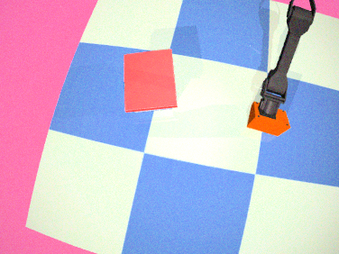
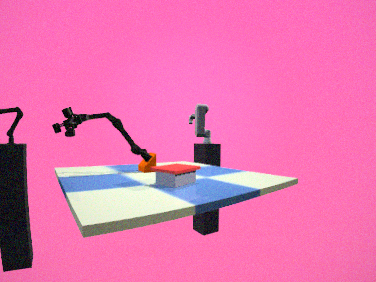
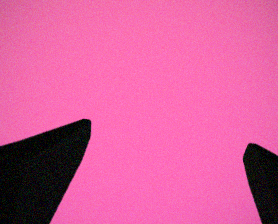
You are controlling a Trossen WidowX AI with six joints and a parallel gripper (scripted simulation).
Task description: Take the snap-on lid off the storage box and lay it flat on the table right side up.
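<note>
Right now the red lid is 610 mm to the left of my gripper tip, 290 mm ahead of it and 240 mm below it. From my gripper tip the other things lie so: grey storage box: 610 mm to the left, 290 mm ahead, 280 mm below.
</note>
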